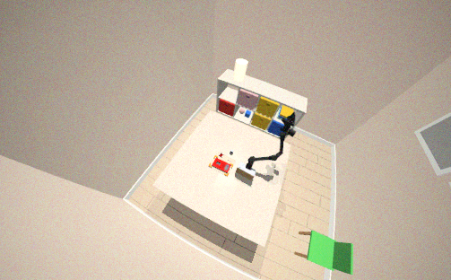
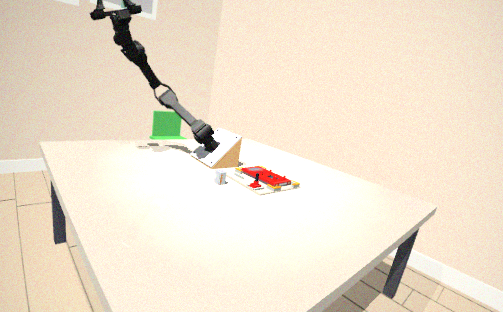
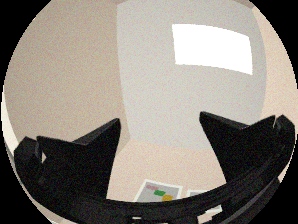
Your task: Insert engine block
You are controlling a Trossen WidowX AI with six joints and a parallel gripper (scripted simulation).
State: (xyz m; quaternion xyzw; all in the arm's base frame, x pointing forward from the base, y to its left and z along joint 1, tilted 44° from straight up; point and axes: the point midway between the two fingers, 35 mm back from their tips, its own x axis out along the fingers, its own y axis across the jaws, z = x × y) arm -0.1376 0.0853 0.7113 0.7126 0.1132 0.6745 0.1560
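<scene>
Now: gripper tip 44 cm short of the engine block, 30 cm to the right of it and 64 cm above it.
</scene>
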